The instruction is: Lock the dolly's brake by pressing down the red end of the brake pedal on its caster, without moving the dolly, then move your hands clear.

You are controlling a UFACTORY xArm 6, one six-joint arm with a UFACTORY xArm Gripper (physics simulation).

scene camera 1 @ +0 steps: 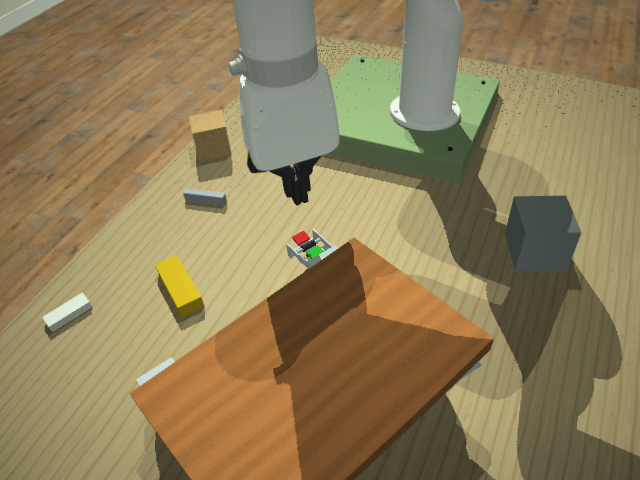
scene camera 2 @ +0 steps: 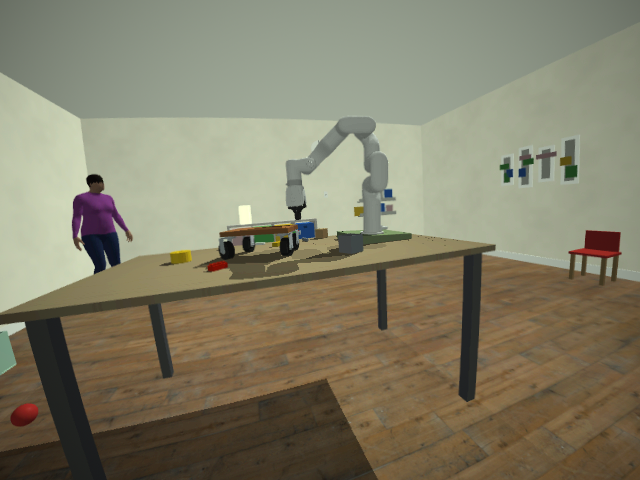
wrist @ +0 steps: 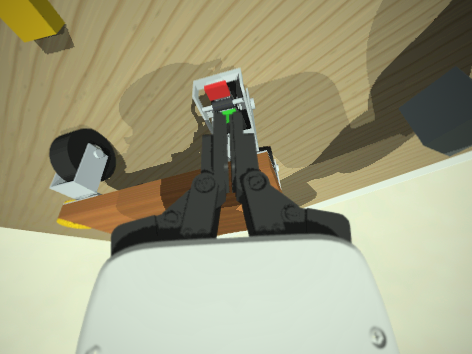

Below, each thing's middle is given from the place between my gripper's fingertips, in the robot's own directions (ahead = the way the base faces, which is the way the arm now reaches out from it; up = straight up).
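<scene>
Counted from my hand: dolly [scene camera 1: 331, 369], 80 mm below, 210 mm ahead, 70 mm to the left; white bar [scene camera 1: 73, 308], 140 mm below, 300 mm to the right, 160 mm ahead; grey block [scene camera 1: 542, 233], 110 mm below, 310 mm to the left, 130 mm behind; tan cube [scene camera 1: 209, 132], 110 mm below, 270 mm to the right, 250 mm behind. Of the things named here, going by their middles, dolly nearest to my hand.
</scene>
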